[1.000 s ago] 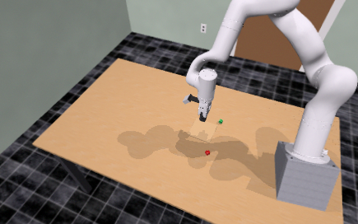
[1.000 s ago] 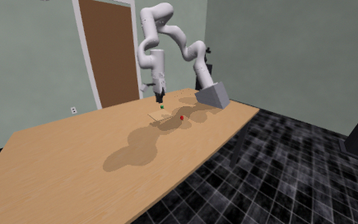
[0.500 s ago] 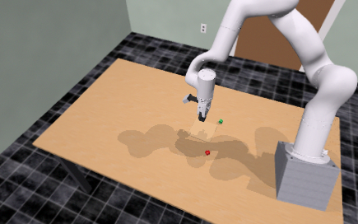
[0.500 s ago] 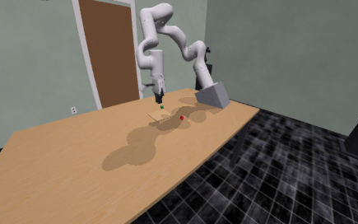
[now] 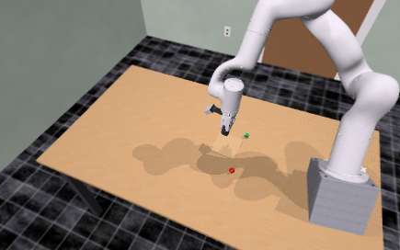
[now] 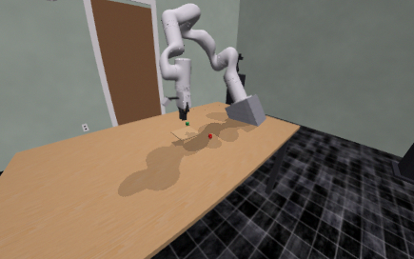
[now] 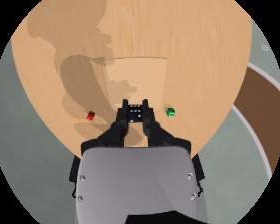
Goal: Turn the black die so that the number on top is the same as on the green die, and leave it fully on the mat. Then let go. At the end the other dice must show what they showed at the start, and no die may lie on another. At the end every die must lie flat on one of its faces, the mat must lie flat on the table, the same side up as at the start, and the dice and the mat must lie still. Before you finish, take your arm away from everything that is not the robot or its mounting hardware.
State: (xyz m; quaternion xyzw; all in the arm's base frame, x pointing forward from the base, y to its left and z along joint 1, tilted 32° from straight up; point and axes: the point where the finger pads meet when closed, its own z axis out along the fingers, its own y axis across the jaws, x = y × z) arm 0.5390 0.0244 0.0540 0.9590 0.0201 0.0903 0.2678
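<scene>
The black die lies 1 cm below my hand and 1 cm behind it. From my hand the other things lie so: green die: 11 cm below, 10 cm to the right, 9 cm behind; red die: 14 cm to the left, 11 cm below, 10 cm behind; tan mat: 12 cm below, 1 cm behind.
</scene>
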